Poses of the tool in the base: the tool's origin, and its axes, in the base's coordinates. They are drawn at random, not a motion.
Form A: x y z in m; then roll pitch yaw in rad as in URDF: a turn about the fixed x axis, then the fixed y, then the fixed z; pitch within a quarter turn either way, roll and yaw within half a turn.
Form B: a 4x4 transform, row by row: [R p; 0 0 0 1], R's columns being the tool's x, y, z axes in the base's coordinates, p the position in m. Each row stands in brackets. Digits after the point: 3 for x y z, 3 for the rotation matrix.
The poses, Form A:
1: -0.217 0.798 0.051 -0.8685 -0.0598 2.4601
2: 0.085 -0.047 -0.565 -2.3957 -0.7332 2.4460
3: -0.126 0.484 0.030 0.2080 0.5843 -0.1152
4: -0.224 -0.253 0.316 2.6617 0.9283 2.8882
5: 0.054 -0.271 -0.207 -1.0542 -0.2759 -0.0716
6: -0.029 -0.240 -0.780 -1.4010 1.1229 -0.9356
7: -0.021 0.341 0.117 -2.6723 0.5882 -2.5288
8: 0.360 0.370 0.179 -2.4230 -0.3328 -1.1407
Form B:
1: [[-0.775 -0.442 -0.451 -0.217], [0.629 -0.473 -0.617 0.798], [0.060 -0.762 0.645 0.051], [0 0 0 1]]
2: [[-0.570 0.122 -0.812 0.085], [0.476 0.855 -0.206 -0.047], [0.669 -0.504 -0.546 -0.565], [0 0 0 1]]
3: [[0.829 0.226 0.512 -0.126], [-0.096 0.959 -0.267 0.484], [-0.552 0.172 0.816 0.030], [0 0 0 1]]
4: [[-0.580 -0.135 0.803 -0.224], [0.150 0.951 0.269 -0.253], [-0.801 0.277 -0.532 0.316], [0 0 0 1]]
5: [[0.960 0.272 -0.072 0.054], [-0.069 0.476 0.877 -0.271], [0.272 -0.837 0.475 -0.207], [0 0 0 1]]
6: [[0.257 -0.391 0.884 -0.029], [-0.349 0.815 0.462 -0.240], [-0.901 -0.427 0.073 -0.780], [0 0 0 1]]
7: [[-0.681 -0.308 0.665 -0.021], [-0.478 0.874 -0.085 0.341], [-0.555 -0.376 -0.742 0.117], [0 0 0 1]]
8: [[0.394 -0.595 0.701 0.360], [-0.859 -0.509 0.051 0.370], [0.327 -0.622 -0.711 0.179], [0 0 0 1]]
